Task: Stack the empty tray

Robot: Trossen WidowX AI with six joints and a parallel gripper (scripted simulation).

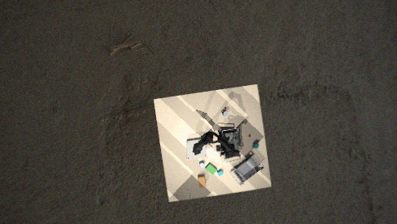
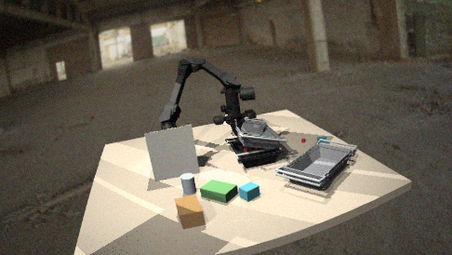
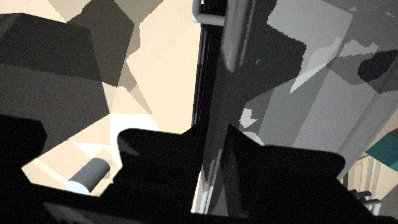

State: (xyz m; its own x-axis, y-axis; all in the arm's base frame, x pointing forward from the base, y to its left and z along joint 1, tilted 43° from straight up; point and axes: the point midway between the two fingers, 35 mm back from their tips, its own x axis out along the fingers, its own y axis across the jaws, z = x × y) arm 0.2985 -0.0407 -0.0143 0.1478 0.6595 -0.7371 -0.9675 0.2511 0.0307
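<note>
Right now the light grey tray is 80 mm ahead of my gripper tip, 20 mm to the right of it and 10 mm above it. Also, from my gripper tip: small red cube: 360 mm ahead, 30 mm to the right, 110 mm below; then green block: 210 mm behind, 270 mm to the right, 100 mm below; then orange block: 360 mm behind, 370 mm to the right, 90 mm below.
</note>
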